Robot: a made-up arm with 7 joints.
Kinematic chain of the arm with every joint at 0, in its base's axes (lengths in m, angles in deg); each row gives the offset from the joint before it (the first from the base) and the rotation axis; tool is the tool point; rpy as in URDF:
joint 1: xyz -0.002 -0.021 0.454 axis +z
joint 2: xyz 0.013 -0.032 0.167 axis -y
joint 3: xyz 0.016 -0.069 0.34 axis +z
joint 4: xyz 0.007 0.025 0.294 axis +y
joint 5: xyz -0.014 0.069 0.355 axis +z
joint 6: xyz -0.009 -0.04 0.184 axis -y
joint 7: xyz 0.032 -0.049 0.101 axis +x
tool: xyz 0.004 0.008 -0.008 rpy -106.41 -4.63 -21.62
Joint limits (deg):
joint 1: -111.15..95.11
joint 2: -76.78..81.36
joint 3: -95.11..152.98
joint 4: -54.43..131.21
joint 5: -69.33..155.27
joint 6: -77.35..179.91
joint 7: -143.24..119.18
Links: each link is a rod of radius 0.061 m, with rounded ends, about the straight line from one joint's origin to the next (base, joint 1, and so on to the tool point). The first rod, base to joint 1, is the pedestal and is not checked.
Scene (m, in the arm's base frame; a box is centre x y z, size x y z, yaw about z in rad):
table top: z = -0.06
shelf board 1: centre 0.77 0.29 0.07 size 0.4 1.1 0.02 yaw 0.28
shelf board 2: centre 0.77 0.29 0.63 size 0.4 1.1 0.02 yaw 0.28
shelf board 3: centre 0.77 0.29 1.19 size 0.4 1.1 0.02 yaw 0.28
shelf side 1: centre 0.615 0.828 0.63 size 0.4 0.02 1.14 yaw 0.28
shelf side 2: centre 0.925 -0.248 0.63 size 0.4 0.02 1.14 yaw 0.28
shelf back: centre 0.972 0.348 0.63 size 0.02 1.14 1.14 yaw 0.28
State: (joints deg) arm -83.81 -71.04 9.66 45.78 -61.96 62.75 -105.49
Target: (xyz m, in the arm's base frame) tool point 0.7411 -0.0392 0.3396
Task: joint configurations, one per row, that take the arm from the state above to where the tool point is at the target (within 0.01 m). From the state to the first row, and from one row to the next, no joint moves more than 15 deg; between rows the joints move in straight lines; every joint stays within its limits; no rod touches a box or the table.
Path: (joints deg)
1: -78.42 -72.00 15.88 60.02 -59.64 57.98 -104.58
2: -73.04 -72.95 22.10 74.26 -57.31 53.21 -103.67
3: -67.65 -73.91 28.32 88.49 -54.99 48.44 -102.76
4: -62.26 -74.87 34.54 102.73 -52.66 43.67 -101.85
5: -56.87 -75.82 40.77 116.97 -50.34 38.89 -100.94
6: -51.49 -76.78 46.99 131.21 -48.01 34.12 -100.03
7: -42.82 -76.78 43.42 121.41 -58.67 48.31 -102.45
8: -34.15 -76.78 39.86 111.62 -69.33 62.51 -104.87

